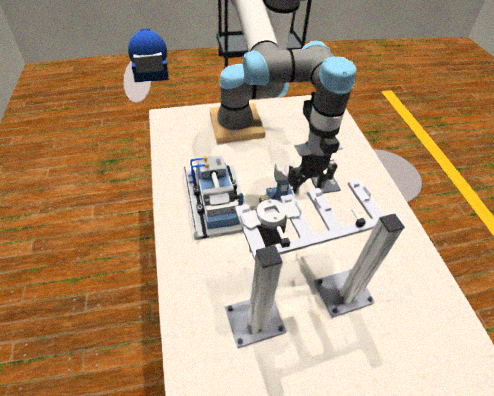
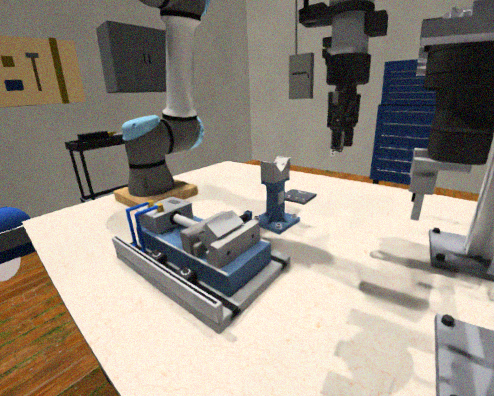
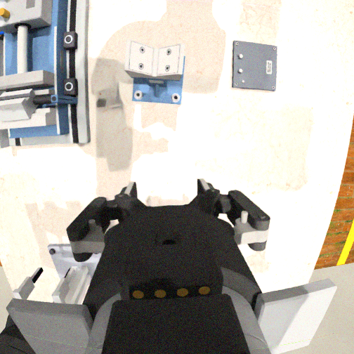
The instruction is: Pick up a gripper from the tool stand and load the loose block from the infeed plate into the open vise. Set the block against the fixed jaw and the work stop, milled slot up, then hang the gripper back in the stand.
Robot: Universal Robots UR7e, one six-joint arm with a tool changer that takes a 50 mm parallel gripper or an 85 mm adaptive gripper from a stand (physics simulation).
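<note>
The adaptive gripper is on the arm, open and empty, high above the table to the right of the V-topped stand. The grey block sits between the jaws of the blue vise. It looks tilted, with its top above the fixed jaw; its slot and its seating cannot be made out. The work stop reaches to the block's end. The infeed plate bears no block. The tool stand holds the parallel gripper.
A blue stand with a grey V-shaped top stands between the vise and the infeed plate. Two tall posts carry the tool stand at the table's front. Blue hoses rise at the vise's rear.
</note>
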